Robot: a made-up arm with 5 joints. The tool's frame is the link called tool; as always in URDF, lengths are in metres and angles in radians. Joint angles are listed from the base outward.
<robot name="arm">
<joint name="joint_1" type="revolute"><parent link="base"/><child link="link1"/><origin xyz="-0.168 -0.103 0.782"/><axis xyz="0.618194 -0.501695 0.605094"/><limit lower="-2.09" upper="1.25"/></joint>
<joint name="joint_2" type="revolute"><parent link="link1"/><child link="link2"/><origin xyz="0.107 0.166 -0.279"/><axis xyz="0 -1 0"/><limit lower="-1.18" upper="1.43"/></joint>
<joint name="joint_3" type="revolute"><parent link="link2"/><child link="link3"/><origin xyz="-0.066 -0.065 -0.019"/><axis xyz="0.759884 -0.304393 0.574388"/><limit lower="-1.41" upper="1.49"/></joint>
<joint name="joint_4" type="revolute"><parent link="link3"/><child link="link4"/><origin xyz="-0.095 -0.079 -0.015"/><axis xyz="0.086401 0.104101 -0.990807"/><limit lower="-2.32" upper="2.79"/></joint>
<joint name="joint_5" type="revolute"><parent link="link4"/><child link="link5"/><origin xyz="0.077 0.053 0.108"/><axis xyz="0 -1 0"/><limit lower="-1.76" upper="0.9"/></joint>
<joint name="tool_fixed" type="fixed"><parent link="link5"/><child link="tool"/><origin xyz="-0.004 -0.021 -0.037" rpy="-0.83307 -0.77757 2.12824"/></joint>
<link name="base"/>
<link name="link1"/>
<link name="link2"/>
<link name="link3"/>
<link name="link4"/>
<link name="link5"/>
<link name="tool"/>
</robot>
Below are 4 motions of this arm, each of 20 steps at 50 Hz.
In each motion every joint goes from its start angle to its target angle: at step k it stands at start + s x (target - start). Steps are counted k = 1, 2, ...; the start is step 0. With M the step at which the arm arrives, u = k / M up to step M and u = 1 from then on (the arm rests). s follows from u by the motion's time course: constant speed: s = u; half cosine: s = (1 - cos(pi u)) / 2; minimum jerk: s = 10 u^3 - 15 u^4 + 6 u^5.
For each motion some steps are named. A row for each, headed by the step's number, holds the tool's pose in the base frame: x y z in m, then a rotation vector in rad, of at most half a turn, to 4 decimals.
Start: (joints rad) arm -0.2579 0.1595 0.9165 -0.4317 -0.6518
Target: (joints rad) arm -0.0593 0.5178 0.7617 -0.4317 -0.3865
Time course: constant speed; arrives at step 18
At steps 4, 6, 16, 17, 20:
4: -0.2012 -0.1239 0.4700 0.9994 -1.1835 2.2795
6: -0.1967 -0.1190 0.4661 0.9446 -1.2351 2.3218
16: -0.1727 -0.0919 0.4494 0.6435 -1.5141 2.5038
17: -0.1702 -0.0890 0.4480 0.6107 -1.5438 2.5189
20: -0.1677 -0.0860 0.4467 0.5774 -1.5737 2.5334

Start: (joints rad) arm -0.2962 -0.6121 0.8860 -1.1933 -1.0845
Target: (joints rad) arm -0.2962 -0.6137 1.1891 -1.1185 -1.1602
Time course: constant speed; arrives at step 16
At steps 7, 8, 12, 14, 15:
7: -0.2442 -0.1481 0.5731 1.8000 -0.4045 2.2238
8: -0.2445 -0.1492 0.5708 1.8005 -0.4202 2.2292
12: -0.2457 -0.1532 0.5616 1.8027 -0.4832 2.2500
14: -0.2461 -0.1550 0.5568 1.8039 -0.5149 2.2601
15: -0.2463 -0.1558 0.5545 1.8045 -0.5308 2.2651

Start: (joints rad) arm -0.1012 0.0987 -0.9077 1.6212 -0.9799
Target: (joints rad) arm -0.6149 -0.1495 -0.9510 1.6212 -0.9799
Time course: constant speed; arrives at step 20
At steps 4, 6, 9, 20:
4: -0.2186 -0.0381 0.6194 -0.5995 -0.7542 -0.6493
6: -0.2171 -0.0410 0.6221 -0.6584 -0.7077 -0.6547
9: -0.2145 -0.0453 0.6257 -0.7452 -0.6362 -0.6636
20: -0.2030 -0.0629 0.6355 -1.0477 -0.3567 -0.7030

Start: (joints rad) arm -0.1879 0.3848 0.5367 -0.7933 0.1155
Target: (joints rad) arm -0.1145 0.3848 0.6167 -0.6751 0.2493
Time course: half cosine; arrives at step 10
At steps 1, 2, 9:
1: -0.2190 -0.0752 0.4657 -0.3868 1.6328 -2.5328
2: -0.2174 -0.0746 0.4659 -0.3799 1.6494 -2.5129
9: -0.1966 -0.0667 0.4697 -0.2999 1.8388 -2.2604

